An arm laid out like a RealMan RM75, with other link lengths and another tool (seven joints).
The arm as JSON. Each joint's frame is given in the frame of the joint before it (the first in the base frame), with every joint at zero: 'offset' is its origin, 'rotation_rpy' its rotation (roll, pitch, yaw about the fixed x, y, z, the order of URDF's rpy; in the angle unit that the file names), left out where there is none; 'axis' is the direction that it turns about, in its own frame. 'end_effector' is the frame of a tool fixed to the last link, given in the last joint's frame.
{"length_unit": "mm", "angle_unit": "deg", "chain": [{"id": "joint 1", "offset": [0.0, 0.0, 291.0], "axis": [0.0, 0.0, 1.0]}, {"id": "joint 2", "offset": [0.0, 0.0, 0.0], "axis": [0.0, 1.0, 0.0]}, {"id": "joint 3", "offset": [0.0, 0.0, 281.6], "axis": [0.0, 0.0, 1.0]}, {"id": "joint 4", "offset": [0.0, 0.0, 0.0], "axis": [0.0, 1.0, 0.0]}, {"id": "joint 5", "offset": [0.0, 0.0, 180.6], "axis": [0.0, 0.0, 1.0]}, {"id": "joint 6", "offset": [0.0, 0.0, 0.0], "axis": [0.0, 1.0, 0.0]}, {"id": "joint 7", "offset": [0.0, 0.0, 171.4], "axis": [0.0, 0.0, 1.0]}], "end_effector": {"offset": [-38.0, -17.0, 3.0], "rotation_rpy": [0.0, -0.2, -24.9]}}
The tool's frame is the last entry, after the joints.
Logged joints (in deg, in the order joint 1, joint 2, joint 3, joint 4, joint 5, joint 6, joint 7), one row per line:
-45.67, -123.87, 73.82, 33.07, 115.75, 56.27, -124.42
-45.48, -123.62, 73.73, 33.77, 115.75, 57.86, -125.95
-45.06, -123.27, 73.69, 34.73, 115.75, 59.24, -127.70
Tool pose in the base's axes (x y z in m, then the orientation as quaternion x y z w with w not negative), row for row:
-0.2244, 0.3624, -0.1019, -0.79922, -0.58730, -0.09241, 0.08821
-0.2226, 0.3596, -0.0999, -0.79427, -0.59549, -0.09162, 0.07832
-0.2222, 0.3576, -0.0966, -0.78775, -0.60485, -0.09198, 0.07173
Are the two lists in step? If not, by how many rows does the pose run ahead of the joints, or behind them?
They are in step.
